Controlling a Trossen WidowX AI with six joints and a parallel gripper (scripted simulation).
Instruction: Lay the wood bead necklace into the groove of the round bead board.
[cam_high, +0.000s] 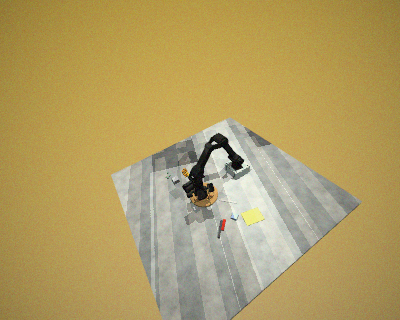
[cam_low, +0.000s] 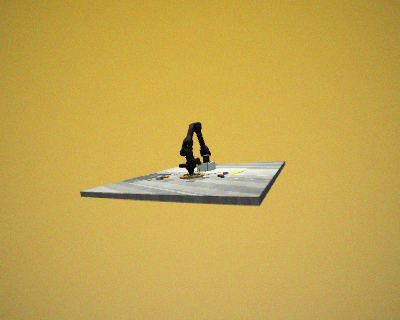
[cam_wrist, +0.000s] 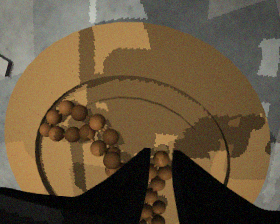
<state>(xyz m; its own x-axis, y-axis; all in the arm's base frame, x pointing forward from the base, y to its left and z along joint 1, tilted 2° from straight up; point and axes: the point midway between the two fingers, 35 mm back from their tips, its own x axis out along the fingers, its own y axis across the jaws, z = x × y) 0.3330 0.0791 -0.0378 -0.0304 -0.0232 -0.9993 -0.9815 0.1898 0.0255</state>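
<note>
Right now my gripper tip is 30 mm past the round bead board, 20 mm to the left of it and 10 mm above it. Round my gripper tip: thin grey stick (150 mm behind, 110 mm to the left, 10 mm below); red-handled tool (250 mm to the left, 30 mm behind, 10 mm below); small blue block (230 mm to the left, 130 mm behind, 10 mm below).
</note>
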